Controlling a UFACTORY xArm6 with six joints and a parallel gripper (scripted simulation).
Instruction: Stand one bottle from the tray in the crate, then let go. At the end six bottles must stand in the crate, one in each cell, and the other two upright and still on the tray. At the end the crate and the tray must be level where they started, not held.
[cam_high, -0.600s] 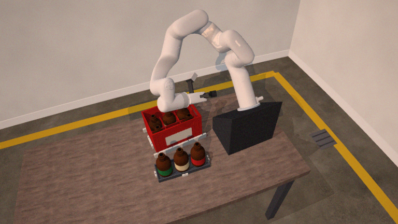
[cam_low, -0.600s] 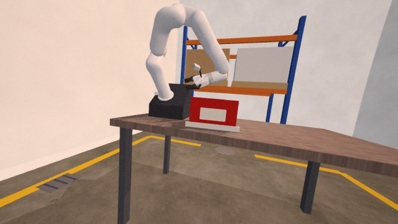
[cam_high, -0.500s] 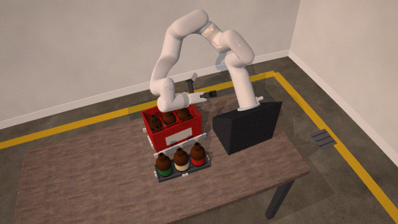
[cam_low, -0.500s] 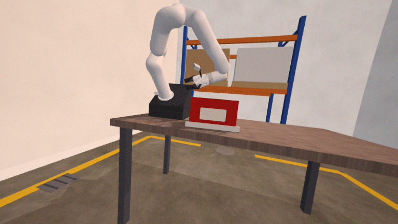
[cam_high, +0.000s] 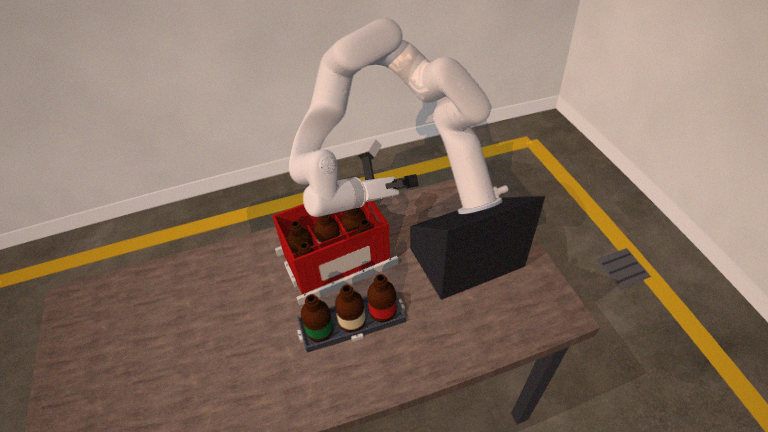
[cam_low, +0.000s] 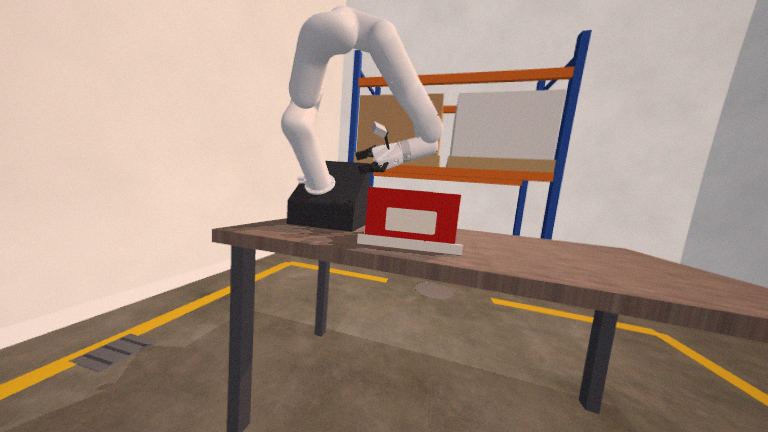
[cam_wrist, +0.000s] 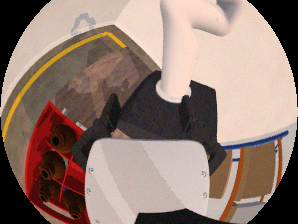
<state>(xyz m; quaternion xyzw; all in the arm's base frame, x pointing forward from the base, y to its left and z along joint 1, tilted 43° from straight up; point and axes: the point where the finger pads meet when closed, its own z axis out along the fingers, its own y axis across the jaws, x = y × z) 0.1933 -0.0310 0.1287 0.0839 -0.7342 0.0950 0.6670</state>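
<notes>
Right now my hand is 170 mm short of the red-labelled bottle, 170 mm to the right of it and 180 mm above it. Round my hand: crate: 200 mm ahead, 60 mm to the right, 180 mm below; green-label bottle: 340 mm ahead, 140 mm to the left, 180 mm below; grey tray: 250 mm ahead, 160 mm to the left, 250 mm below.
</notes>
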